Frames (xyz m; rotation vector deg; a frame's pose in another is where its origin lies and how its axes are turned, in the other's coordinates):
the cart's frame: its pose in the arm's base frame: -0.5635 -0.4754 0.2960 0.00 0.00 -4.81
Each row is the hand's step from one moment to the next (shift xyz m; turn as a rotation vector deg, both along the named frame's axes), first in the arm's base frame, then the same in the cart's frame.
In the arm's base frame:
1: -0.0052 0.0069 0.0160 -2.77 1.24 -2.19
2: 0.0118 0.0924 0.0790 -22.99 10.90 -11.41
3: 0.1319 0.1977 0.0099 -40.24 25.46 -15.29
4: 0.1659 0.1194 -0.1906 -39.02 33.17 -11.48
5: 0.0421 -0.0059 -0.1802 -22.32 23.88 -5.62
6: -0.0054 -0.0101 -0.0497 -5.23 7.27 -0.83
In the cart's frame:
1: -0.0058 0.0064 0.0160 -2.86 1.00 -2.19
2: 0.0040 0.0931 0.0790 -23.82 8.93 -11.41
3: 0.1149 0.2081 0.0099 -42.23 22.00 -15.29
4: 0.1553 0.1329 -0.1906 -41.66 29.78 -11.48
5: 0.0424 -0.0023 -0.1802 -24.24 21.92 -5.62
6: -0.0045 -0.0105 -0.0497 -5.82 6.81 -0.83

